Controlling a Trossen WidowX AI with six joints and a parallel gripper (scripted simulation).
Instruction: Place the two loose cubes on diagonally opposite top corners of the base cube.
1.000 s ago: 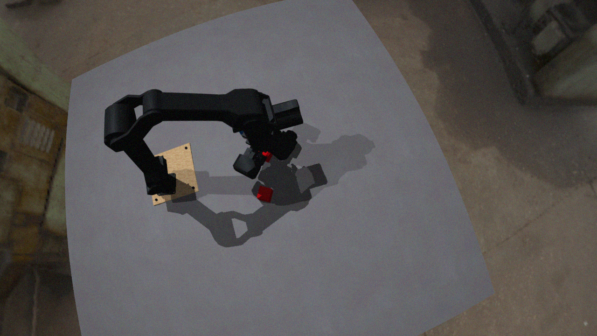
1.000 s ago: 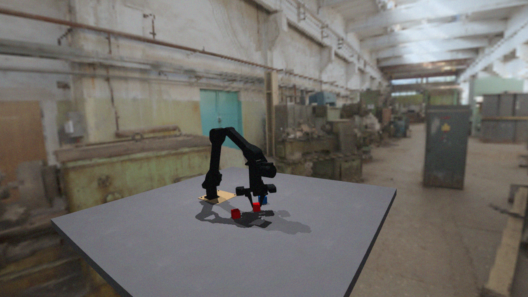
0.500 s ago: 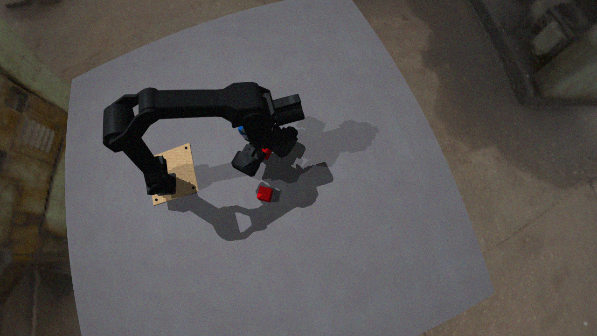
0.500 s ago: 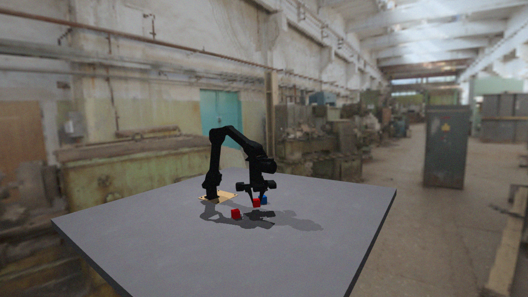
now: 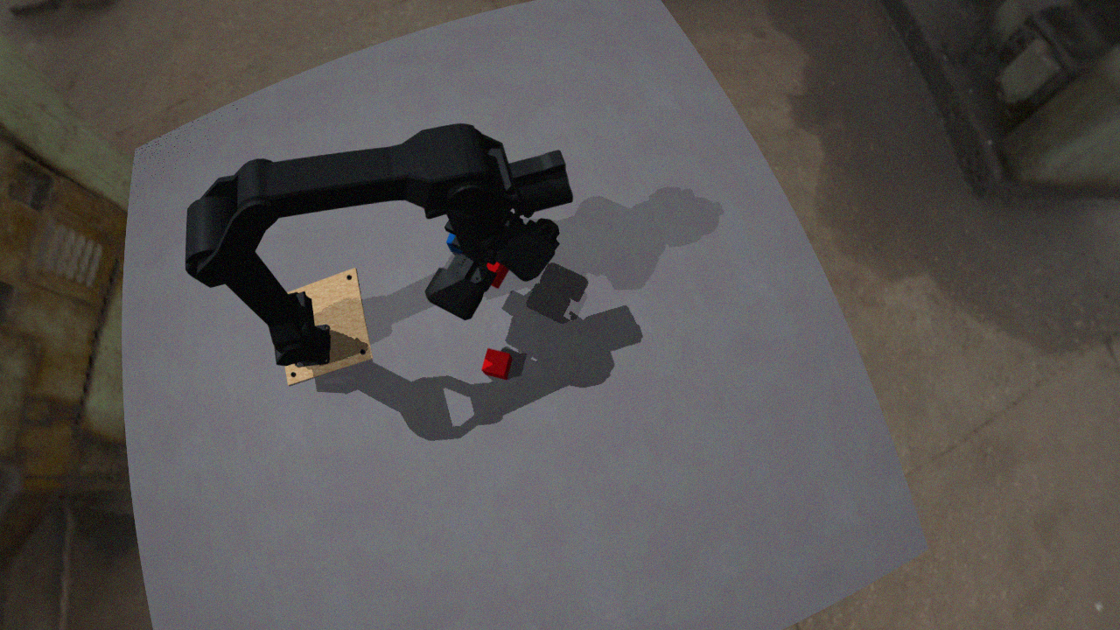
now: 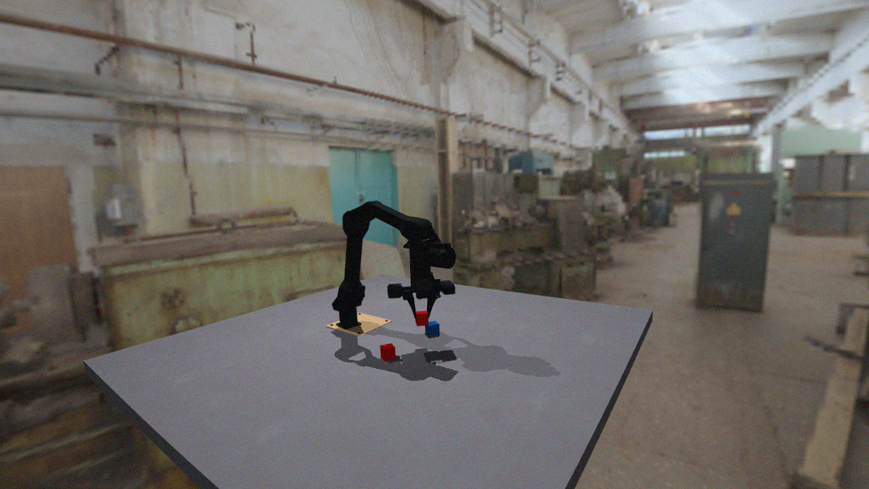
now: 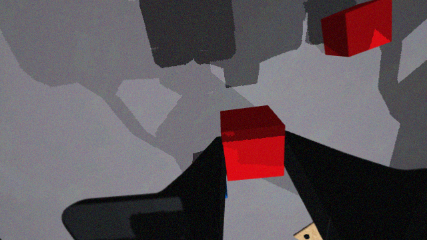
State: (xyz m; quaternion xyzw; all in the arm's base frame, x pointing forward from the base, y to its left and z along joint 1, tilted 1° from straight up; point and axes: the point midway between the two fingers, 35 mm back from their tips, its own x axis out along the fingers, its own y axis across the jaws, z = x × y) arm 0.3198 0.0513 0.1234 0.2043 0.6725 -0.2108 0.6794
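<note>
Right now my gripper tip is 5 cm past the blue cube, 9 cm to the right of it and 7 cm above it.
</note>
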